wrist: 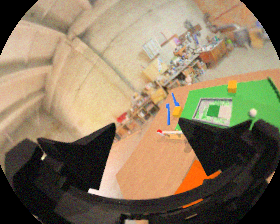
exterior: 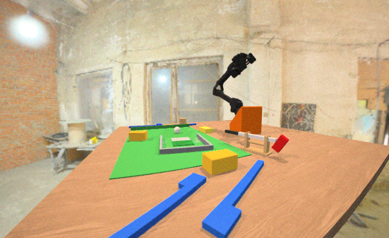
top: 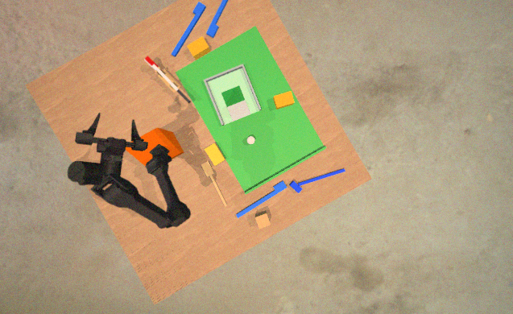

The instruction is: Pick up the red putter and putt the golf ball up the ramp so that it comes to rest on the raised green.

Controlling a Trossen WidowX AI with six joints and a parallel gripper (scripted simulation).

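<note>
The wooden stick lies 43 cm below my gripper tip, 34 cm to the right of it and 2 cm ahead of it. Round my gripper tip: putter 38 cm below, 19 cm to the left, 16 cm ahead; then grey-framed enclosure 43 cm below, 38 cm ahead, 4 cm to the right; then wooden fence 40 cm below, 21 cm to the left, 16 cm ahead.
</note>
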